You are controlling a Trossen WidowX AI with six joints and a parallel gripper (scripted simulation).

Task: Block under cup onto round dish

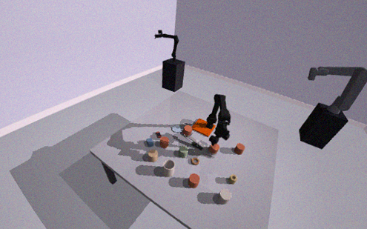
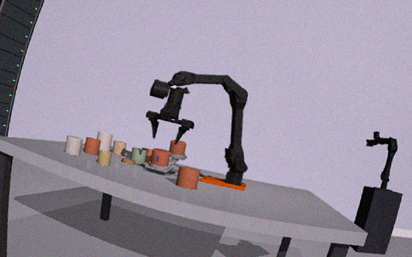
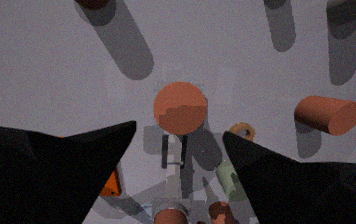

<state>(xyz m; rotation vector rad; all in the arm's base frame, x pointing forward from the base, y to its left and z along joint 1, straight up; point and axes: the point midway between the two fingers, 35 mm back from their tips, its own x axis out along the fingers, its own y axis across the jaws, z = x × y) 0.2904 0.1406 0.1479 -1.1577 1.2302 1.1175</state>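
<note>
My gripper tip is now 9 cm above the grey block. Round my gripper tip: balance 13 cm to the right, 10 cm below; then pale round dish 38 cm to the right, 12 cm below, 8 cm behind; then balance beam 13 cm to the right, 9 cm below.
</note>
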